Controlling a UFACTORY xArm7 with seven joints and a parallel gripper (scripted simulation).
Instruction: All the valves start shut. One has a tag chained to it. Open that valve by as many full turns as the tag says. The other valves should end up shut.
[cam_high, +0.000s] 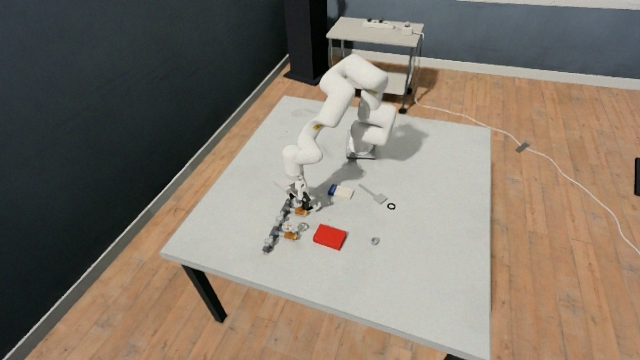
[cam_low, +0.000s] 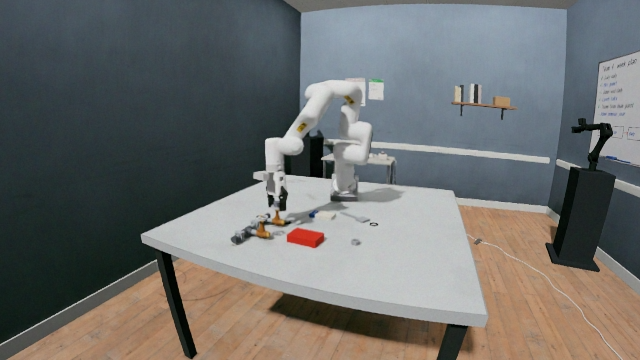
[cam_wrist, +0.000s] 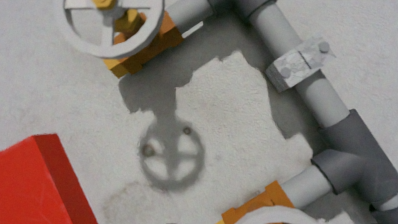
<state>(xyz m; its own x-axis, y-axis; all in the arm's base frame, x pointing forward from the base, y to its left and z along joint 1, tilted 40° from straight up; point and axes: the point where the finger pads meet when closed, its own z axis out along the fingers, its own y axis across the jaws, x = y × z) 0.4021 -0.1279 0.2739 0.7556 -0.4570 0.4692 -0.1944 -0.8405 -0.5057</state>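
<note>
Right now my hand is 4 cm past the black tag, 1 cm to the left of it and 9 cm above it. The rest, counted from my hand: red block (4 cm ahead, 18 cm to the left, 7 cm below); then grey nut (4 cm behind, 35 cm to the left, 8 cm below); then blue box (21 cm behind, 9 cm to the left, 8 cm below).
</note>
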